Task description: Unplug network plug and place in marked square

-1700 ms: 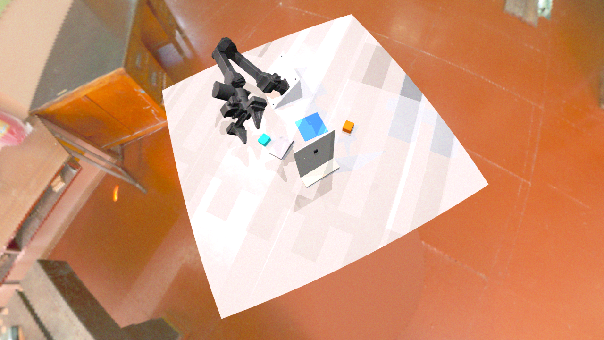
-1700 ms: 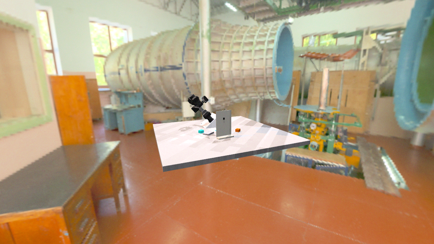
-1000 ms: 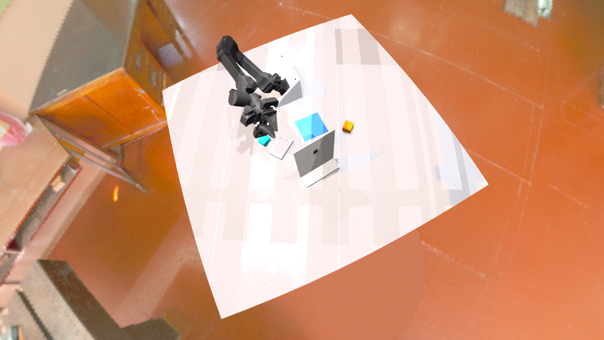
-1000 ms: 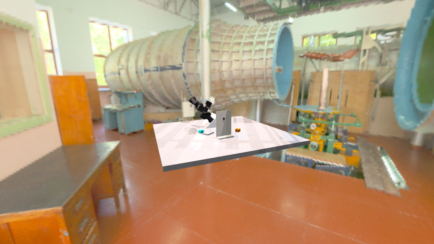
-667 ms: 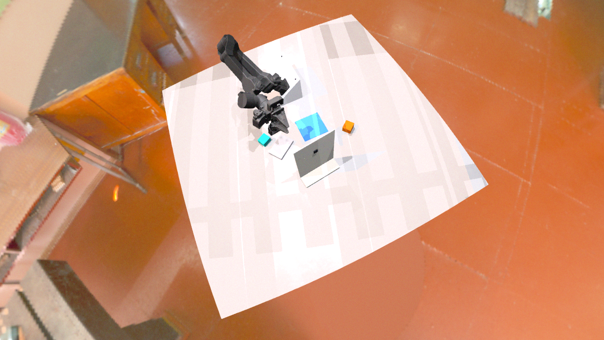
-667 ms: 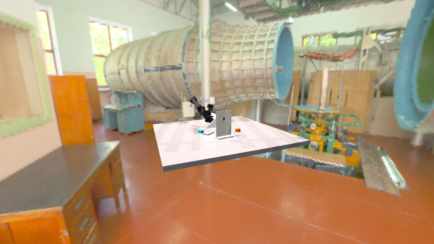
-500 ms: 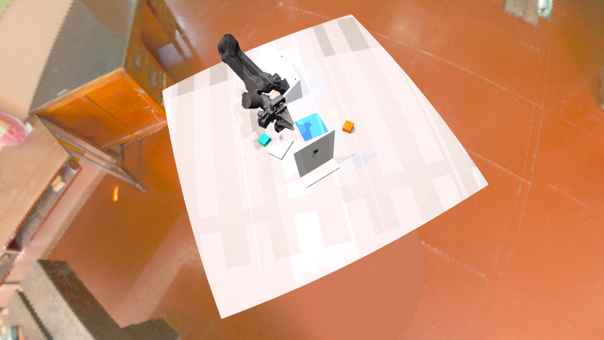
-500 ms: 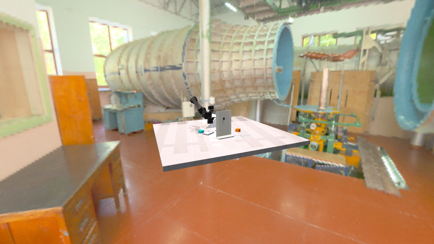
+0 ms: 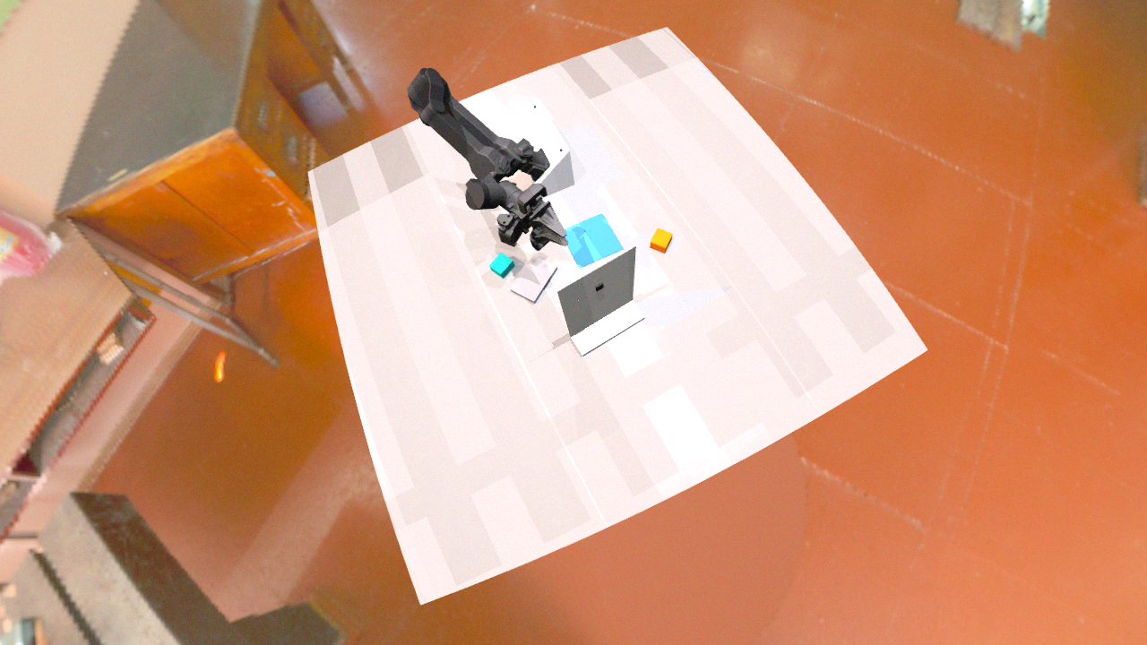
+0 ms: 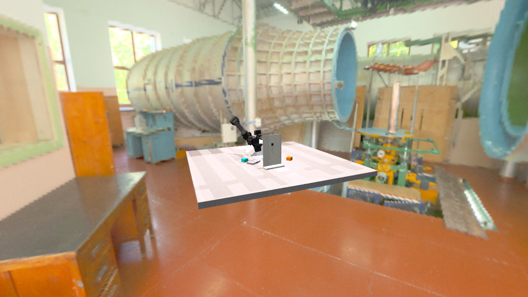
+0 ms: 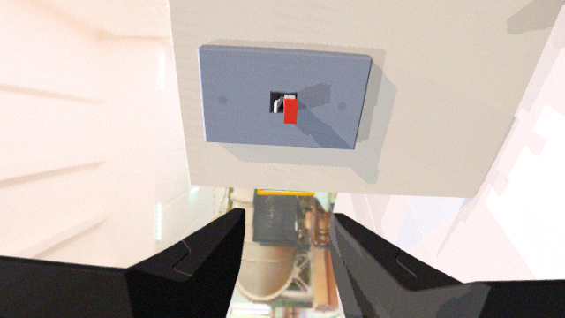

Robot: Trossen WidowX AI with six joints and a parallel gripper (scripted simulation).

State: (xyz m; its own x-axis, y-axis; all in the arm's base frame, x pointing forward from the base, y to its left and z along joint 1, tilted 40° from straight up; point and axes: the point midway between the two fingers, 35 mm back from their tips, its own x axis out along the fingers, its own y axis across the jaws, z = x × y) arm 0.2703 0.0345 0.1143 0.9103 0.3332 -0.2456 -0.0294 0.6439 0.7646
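The network plug lies 110 mm ahead of my gripper tip and 20 mm to the left of it. Round my gripper tip: small grey flat plate (170 mm below, 90 mm to the right, 40 mm behind); then blue marked square (180 mm below, 80 mm to the left, 80 mm behind); then upright panel (130 mm ahead, 60 mm below, 20 mm to the left).
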